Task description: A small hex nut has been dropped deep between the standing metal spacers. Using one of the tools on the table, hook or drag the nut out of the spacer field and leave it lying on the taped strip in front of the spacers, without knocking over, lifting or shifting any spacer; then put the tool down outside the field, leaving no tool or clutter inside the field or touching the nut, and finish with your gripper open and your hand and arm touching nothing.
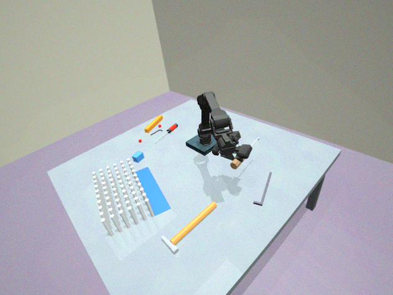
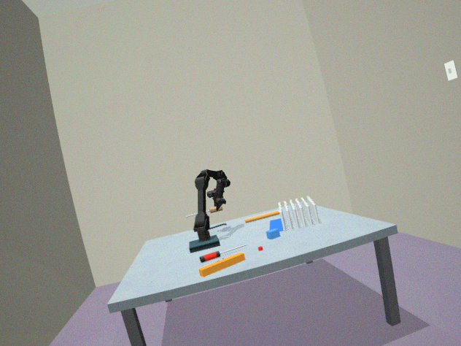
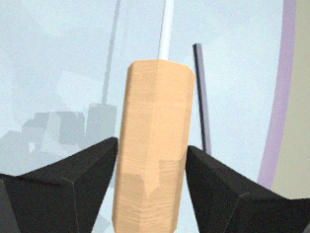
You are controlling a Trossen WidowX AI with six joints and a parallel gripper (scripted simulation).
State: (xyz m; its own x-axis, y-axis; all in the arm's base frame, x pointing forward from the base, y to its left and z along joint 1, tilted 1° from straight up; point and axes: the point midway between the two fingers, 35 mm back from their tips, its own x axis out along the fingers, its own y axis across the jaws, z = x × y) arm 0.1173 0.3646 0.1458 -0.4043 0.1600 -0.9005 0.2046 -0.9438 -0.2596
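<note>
My gripper tip is 350 mm short of the blue taped strip, 300 mm to the left of it and 150 mm above it. From my gripper tip the other things lie so: hex key: 790 mm to the right, 150 mm below, 10 mm ahead; then thin-rod tool: 100 mm behind, 20 mm to the right; then blue block: 590 mm to the right, 280 mm ahead, 130 mm below.
</note>
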